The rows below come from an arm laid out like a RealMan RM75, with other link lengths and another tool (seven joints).
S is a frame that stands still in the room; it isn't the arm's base.
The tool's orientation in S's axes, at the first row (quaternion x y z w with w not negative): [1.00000, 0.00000, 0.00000, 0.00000]
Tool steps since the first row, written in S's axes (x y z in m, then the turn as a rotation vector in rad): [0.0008, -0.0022, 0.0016, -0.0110, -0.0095, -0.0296]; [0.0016, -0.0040, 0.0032, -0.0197, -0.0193, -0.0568]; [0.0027, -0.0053, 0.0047, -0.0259, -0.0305, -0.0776]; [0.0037, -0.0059, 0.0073, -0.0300, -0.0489, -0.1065]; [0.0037, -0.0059, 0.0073, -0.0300, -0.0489, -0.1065]
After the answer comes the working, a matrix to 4 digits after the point.
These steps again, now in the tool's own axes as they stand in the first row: [0.0008, 0.0022, -0.0016, -0.0110, 0.0095, 0.0296]; [0.0016, 0.0040, -0.0032, -0.0197, 0.0193, 0.0568]; [0.0027, 0.0053, -0.0047, -0.0259, 0.0305, 0.0776]; [0.0037, 0.0059, -0.0073, -0.0300, 0.0489, 0.1065]; [0.0037, 0.0059, -0.0073, -0.0300, 0.0489, 0.1065]
The tool's axes in the first row as the columns of a matrix, in S's axes (rounded; the answer above uses it unrounded):
[1.0000, 0.0000, 0.0000]
[0.0000, -1.0000, 0.0000]
[0.0000, 0.0000, -1.0000]

